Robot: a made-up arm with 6 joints.
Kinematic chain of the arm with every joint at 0, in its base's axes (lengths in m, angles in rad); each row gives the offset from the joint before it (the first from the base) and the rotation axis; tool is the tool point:
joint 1: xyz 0 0 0.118 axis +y
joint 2: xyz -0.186 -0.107 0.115 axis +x
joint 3: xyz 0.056 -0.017 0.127 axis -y
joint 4: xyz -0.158 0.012 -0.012 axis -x
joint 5: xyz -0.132 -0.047 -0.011 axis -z
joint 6: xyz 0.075 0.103 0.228 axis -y
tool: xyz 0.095 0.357 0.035
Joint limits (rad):
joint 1: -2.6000..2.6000
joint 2: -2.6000..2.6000
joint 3: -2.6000..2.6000
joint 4: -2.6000..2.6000
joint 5: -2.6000..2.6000
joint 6: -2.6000..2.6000
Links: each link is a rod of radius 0.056 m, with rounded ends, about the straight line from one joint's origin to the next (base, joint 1, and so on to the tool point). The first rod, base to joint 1, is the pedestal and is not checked.
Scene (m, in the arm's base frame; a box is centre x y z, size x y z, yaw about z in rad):
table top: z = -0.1
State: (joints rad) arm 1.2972 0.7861 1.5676 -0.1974 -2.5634 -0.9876
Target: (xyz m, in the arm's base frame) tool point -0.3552 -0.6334 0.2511
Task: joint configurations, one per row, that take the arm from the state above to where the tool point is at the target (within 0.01 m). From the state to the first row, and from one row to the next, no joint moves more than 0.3 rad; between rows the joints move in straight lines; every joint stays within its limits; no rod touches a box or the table.
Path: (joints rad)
1: 1.2753 0.5193 1.5410 -0.2195 -2.5726 -0.9586
2: 1.2534 0.2525 1.5144 -0.2415 -2.5817 -0.9296
3: 1.2315 -0.0143 1.4878 -0.2636 -2.5908 -0.9006
4: 1.2096 -0.2811 1.4612 -0.2857 -2.6000 -0.8716

